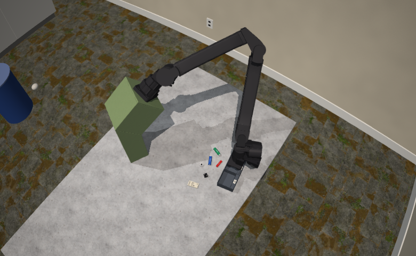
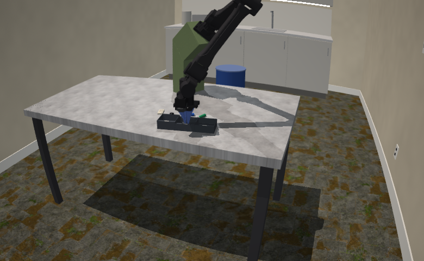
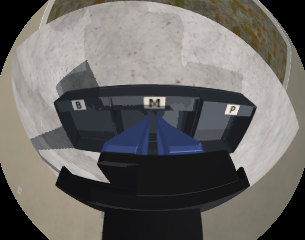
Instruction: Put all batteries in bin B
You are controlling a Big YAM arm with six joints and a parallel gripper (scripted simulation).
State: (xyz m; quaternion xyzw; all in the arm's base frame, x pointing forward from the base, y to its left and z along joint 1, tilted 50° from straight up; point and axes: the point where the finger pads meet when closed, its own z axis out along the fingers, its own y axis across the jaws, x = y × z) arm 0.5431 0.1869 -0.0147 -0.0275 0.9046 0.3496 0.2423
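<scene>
The dark three-compartment bin is 1 cm below my hand. The rest, counted from my hand: green battery: 13 cm behind, 2 cm below, 1 cm to the left; then red battery: 8 cm behind, 4 cm to the right, 2 cm below; then blue battery: 12 cm behind, 5 cm to the right, 2 cm below.
</scene>
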